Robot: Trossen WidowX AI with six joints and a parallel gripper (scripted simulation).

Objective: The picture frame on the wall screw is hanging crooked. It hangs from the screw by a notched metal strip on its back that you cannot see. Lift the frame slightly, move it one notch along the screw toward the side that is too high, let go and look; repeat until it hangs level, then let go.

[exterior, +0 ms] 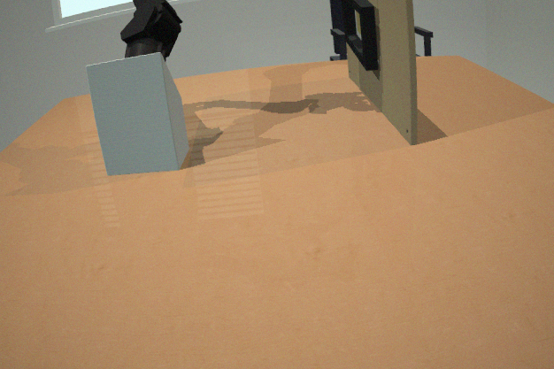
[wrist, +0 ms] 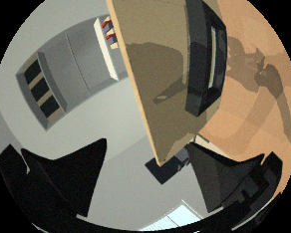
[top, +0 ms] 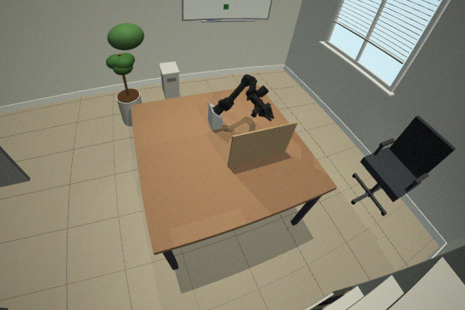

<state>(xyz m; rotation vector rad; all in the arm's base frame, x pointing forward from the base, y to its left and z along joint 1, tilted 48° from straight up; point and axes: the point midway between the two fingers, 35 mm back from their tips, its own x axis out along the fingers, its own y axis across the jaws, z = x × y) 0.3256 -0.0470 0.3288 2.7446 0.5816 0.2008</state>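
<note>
The black picture frame is 17 cm below my gripper tip, 5 cm to the right of it and 2 cm ahead of it. From my gripper tip the other things lie so: tan wall board: 18 cm below, 6 cm to the right, 3 cm ahead.
</note>
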